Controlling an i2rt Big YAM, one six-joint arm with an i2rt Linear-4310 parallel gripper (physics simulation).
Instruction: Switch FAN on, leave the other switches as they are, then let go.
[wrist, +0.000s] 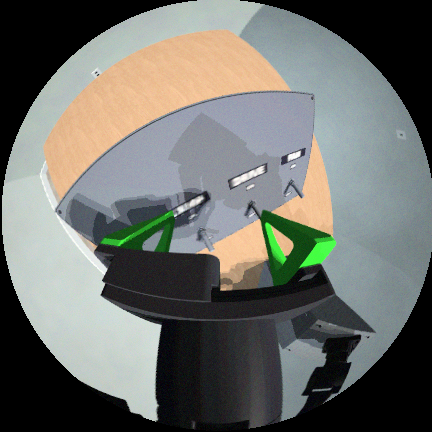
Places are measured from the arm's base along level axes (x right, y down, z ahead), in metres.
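Pixels of known places: gripper, fingertip midpoint: (217, 214); arm's base at its link origin: (341, 343).
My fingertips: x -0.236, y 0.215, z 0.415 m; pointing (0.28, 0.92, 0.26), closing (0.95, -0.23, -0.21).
Note:
For each thing: its top centre in the pictures, then the offset to it from my fingertips. "*": a spot on its surface instead. Level surfaces: height alone.
- left lever at its top centre: (208, 245) dx -0.016, dy +0.076, dz -0.080 m
- middle lever at its top centre: (263, 214) dx +0.101, dy +0.076, dz -0.054 m
- right lever at its top centre: (302, 190) dx +0.218, dy +0.076, dz -0.029 m
- wood-coloured table top at its surface level: dy +0.207 m
- pale rim at a spot on its surface: (54, 186) * dx -0.488, dy +0.204, dz +0.186 m
A grey-blue panel (150, 150) stands across the middle of the wrist view, with dark-framed white labels whose writing is washed out, so I cannot tell which is FAN. Three metal toggle levers show along its lower edge: a left lever (206, 240), a middle lever (254, 209) and a right lever (296, 189). Whether each is on or off I cannot tell. My gripper (217, 214) is open with green fingers and nothing between them. In the view, the left lever appears between the fingers, and the middle lever's end appears close to the right fingertip. The left finger hides part of the panel.
The panel is on a wood-coloured table top (200, 65). A pale rim (51, 187) shows at the left. Wall sockets (96, 73) (401, 134) are far off. A dark jointed arm part (327, 372) and a grey plate (340, 320) show at the lower right.

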